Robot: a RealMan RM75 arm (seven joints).
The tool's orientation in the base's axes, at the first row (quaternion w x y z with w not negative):
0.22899 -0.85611 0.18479 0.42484
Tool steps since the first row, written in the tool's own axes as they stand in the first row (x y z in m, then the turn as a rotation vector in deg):
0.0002 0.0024 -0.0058 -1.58 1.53 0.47
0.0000 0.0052 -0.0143 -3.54 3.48 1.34
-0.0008 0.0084 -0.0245 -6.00 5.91 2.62
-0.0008 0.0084 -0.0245 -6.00 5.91 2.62
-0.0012 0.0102 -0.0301 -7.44 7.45 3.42
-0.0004 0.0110 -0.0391 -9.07 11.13 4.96
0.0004 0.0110 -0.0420 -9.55 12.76 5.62
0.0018 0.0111 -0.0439 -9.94 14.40 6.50
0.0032 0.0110 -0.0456 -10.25 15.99 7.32
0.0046 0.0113 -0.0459 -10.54 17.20 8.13
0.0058 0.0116 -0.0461 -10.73 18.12 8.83
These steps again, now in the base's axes. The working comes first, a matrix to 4 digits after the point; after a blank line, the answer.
The tool's axes in the first row as the columns of a matrix, in the base's axes (used below as rounded here):
0.5707 -0.5110 -0.6428
-0.1218 -0.8268 0.5491
-0.8121 -0.2351 -0.5341

0.0026 -0.0052 0.0024 -1.99 -0.81 0.67
0.0065 -0.0122 0.0064 -4.66 -1.71 1.34
0.0110 -0.0203 0.0118 -8.13 -2.72 2.08
0.0110 -0.0203 0.0118 -8.13 -2.72 2.08
0.0135 -0.0248 0.0147 -10.25 -3.38 2.46
0.0193 -0.0305 0.0186 -14.05 -5.37 2.10
0.0216 -0.0322 0.0195 -15.58 -6.30 1.75
0.0236 -0.0335 0.0194 -17.21 -7.13 1.22
0.0255 -0.0345 0.0192 -18.73 -7.95 0.66
0.0264 -0.0351 0.0181 -20.03 -8.47 0.17
0.0270 -0.0356 0.0172 -21.06 -8.83 -0.26

